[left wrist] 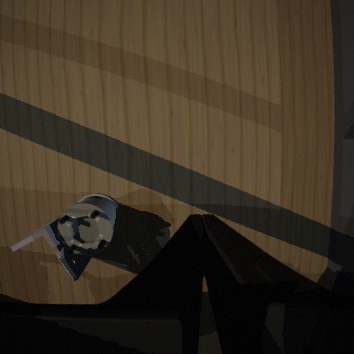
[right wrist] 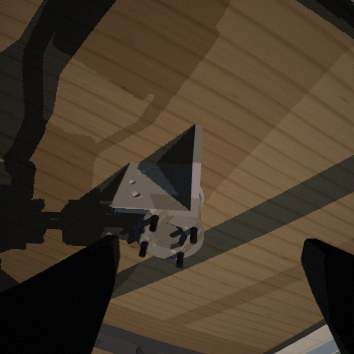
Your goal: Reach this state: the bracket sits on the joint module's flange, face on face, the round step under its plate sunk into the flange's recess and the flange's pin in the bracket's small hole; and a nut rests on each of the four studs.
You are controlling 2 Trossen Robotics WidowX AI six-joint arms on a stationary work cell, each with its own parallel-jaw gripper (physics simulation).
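Frame: origin at the left arm's base, x ahead, y left, z up, level; centimetres.
Seen in the pictures: left gripper, fingertip midpoint: (left wrist: pixel 200 225); right gripper, fingertip midpoint: (right wrist: pixel 211 248).
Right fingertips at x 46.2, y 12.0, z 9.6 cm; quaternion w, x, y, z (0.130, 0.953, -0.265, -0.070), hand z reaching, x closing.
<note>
A point is followed by its place in that frame.
The joint module (left wrist: pixel 95 222) @(z -1.0, x 37.9, y 3.8 cm) (right wrist: pixel 170 239) @(z -0.9, x 38.1, y 3.9 cm) stands on the wooden table, its round flange and four dark studs facing up. The grey angled bracket (left wrist: pixel 64 255) @(z 0.2, x 39.1, y 8.6 cm) (right wrist: pixel 150 192) @(z -1.3, x 39.3, y 9.2 cm) is beside the module, not on the flange; the studs stand bare. One bracket plate with small holes faces the right wrist camera, and another plate stands edge-on. Whether the bracket touches the module I cannot tell. No nuts show in either view. My left gripper (left wrist: pixel 200 225) @(z 19.4, x 32.9, y -6.3 cm) is shut and empty, to the right of the module in its view. My right gripper (right wrist: pixel 211 248) @(z 9.6, x 46.2, y 12.0 cm) is open and empty, its fingertips on either side of the module in view.
The table (left wrist: pixel 165 30) @(z -6.3, x 42.8, y -20.7 cm) (right wrist: pixel 280 100) @(z -6.3, x 52.0, y 9.6 cm) has a dark band across it in both views. Its edge runs down the right side of the left wrist view. Dark arm-shaped shadows lie at the left in the right wrist view.
</note>
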